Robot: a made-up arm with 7 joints. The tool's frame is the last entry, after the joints. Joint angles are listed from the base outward.
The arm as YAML. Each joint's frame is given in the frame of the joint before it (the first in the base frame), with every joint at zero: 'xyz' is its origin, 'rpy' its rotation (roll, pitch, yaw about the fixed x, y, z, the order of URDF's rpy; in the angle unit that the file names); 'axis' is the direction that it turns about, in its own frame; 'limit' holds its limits. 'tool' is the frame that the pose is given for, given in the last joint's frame.
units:
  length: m
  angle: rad
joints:
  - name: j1
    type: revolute
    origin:
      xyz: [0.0, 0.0, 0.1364]
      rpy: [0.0, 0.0, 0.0]
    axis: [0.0, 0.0, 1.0]
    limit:
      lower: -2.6
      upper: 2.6
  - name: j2
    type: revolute
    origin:
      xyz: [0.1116, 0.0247, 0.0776]
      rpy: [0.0, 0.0, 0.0]
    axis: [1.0, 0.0, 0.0]
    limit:
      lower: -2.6
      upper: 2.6
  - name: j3
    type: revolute
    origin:
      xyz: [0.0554, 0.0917, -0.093]
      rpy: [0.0, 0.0, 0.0]
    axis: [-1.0, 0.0, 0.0]
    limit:
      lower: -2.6
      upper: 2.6
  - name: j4
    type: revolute
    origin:
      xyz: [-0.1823, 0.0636, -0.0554]
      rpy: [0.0, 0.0, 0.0]
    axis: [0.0, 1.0, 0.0]
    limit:
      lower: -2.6
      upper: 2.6
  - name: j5
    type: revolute
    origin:
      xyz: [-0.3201, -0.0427, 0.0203]
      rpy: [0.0, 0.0, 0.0]
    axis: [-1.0, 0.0, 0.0]
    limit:
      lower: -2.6
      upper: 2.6
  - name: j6
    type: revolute
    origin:
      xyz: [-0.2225, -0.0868, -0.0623]
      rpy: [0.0, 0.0, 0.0]
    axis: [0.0, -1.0, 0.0]
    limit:
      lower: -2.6
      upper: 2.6
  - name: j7
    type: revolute
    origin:
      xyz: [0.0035, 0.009, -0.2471]
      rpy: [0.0, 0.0, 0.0]
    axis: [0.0, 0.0, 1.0]
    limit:
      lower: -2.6
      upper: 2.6
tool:
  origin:
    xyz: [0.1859, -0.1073, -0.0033]
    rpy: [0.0, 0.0, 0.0]
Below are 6 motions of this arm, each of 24 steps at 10 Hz.
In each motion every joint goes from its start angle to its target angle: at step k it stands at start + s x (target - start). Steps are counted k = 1, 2, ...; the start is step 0. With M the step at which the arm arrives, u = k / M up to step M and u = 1 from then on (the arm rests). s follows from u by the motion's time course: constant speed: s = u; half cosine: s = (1 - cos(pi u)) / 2; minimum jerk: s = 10 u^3 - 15 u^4 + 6 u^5.
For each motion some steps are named. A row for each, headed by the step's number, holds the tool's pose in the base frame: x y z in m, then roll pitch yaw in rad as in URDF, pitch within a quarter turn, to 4 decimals.
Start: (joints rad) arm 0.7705 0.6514 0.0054 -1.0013 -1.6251 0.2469 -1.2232
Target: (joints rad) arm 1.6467 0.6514 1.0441 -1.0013 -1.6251 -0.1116 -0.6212
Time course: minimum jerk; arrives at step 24
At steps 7, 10, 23, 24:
7: -0.6376 0.4055 -0.1903 2.2562 0.1375 0.9407
10: -0.6136 0.2516 -0.2970 1.9893 0.0223 1.0616
23: -0.2535 -0.0948 -0.4817 1.0938 -0.2994 1.9149
24: -0.2530 -0.0950 -0.4817 1.0928 -0.2995 1.9161

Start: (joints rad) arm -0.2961 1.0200 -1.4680 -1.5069 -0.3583 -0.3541 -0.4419
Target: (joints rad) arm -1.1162 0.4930 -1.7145 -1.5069 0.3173 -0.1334 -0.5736
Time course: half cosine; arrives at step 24
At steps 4, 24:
4: 0.5227 0.4590 0.6256 2.6933 1.0018 -0.8522
24: 0.7749 0.2033 0.2284 1.1709 1.2195 -2.7157

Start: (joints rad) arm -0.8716 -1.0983 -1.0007 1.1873 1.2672 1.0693 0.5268
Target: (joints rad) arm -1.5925 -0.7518 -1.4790 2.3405 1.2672 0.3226 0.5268
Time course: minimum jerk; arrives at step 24
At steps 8, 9, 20, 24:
8: -0.0352 -0.0627 0.2486 0.1879 0.5238 0.7786
9: -0.0504 -0.0809 0.2375 0.2853 0.4936 0.7834
20: -0.2110 -0.1736 0.0330 0.8912 -0.0133 0.9884
24: -0.2157 -0.1763 0.0189 0.8959 -0.0408 1.0076

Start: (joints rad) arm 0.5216 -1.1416 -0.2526 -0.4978 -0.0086 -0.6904 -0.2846
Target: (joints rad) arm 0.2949 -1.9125 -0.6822 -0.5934 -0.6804 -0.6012 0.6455
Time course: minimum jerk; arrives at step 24
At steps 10, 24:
10: 0.0194 -0.7088 -0.1957 -0.8030 0.2125 0.4523
24: -0.0768 -0.6335 -0.2556 -0.3292 0.6165 1.1573

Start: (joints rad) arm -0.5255 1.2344 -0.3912 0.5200 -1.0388 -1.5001 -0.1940
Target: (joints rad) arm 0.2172 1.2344 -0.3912 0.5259 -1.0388 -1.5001 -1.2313
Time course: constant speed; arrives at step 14
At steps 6, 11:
6: -0.8155 0.2391 0.2925 1.6099 -0.4473 1.8356
11: -0.8409 -0.0036 0.2161 1.6060 -0.0770 2.1172

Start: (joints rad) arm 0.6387 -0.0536 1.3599 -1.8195 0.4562 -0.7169 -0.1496
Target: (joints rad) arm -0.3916 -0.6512 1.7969 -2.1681 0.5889 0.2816 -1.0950
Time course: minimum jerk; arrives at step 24
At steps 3, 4, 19, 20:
3: 0.5557 -0.2037 0.3655 -1.9003 -0.5755 1.8372
4: 0.5459 -0.2078 0.3799 -1.9239 -0.5691 1.8584
19: 0.3065 -0.0606 0.6588 -1.4804 -0.3810 2.1759
20: 0.3118 -0.0539 0.6560 -1.4322 -0.3975 2.1569

